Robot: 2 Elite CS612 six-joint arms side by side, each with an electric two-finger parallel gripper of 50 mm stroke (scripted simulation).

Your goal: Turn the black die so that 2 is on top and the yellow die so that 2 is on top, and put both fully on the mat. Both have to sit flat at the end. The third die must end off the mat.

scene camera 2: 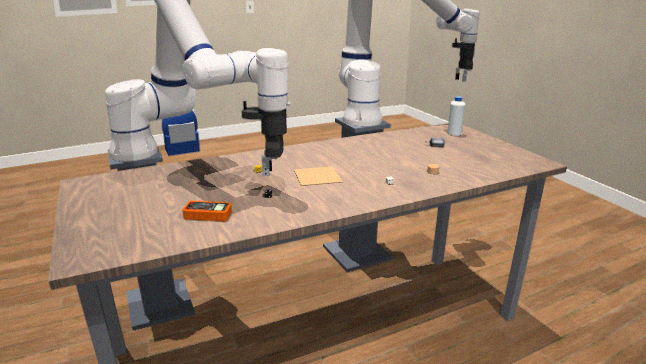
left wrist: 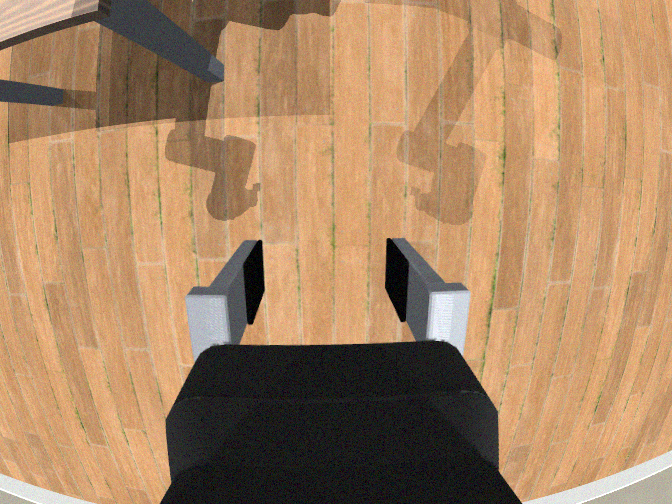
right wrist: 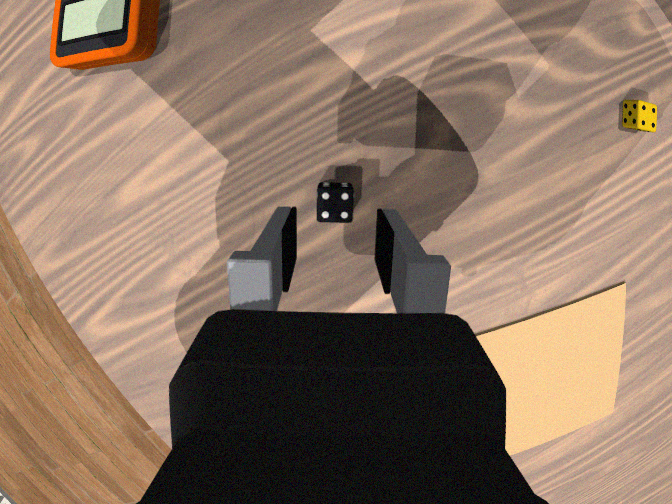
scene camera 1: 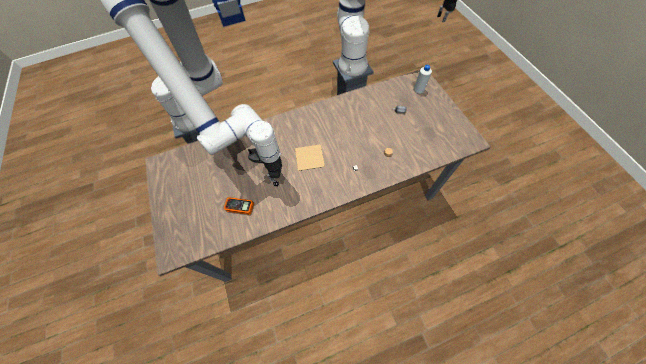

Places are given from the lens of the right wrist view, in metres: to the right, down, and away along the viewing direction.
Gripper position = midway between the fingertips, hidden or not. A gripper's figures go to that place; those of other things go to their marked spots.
my right gripper [right wrist: 336,233]: 0.00, -0.01, 0.17
tan mat [right wrist: 561,366]: 0.18, 0.09, 0.28
black die [right wrist: 334,200]: 0.00, -0.03, 0.22
The marked spots on the black die and the tan mat are 0.22 m apart.
